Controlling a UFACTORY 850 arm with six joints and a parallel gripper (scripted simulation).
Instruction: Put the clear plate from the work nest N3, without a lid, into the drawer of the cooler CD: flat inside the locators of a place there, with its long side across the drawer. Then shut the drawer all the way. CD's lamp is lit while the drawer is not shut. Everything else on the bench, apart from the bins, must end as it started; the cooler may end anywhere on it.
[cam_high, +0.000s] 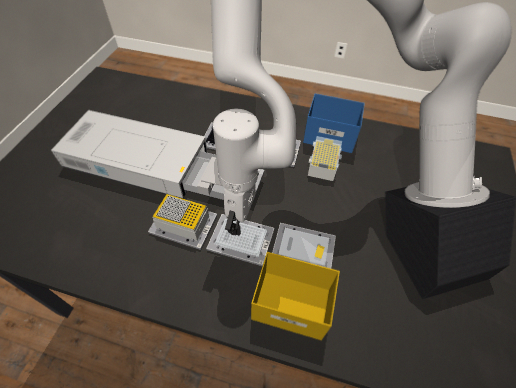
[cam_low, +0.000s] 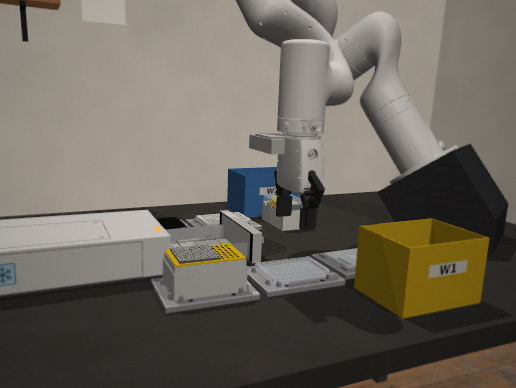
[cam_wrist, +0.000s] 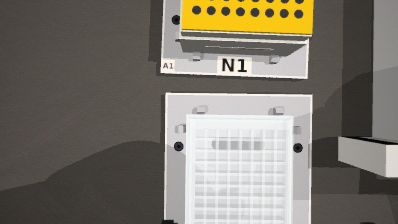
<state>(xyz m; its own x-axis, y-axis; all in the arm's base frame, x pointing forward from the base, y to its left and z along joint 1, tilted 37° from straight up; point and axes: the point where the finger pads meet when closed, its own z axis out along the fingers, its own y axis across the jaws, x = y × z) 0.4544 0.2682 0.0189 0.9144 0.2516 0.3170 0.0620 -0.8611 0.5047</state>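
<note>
The clear well plate lies 11 cm below my hand. Also, from my hand: yellow bin W1 (19 cm behind, 12 cm to the left, 9 cm below); then yellow-topped tip rack (17 cm ahead, 1 cm to the left, 7 cm below); then clear lid (17 cm behind, 4 cm to the right, 11 cm below).
</note>
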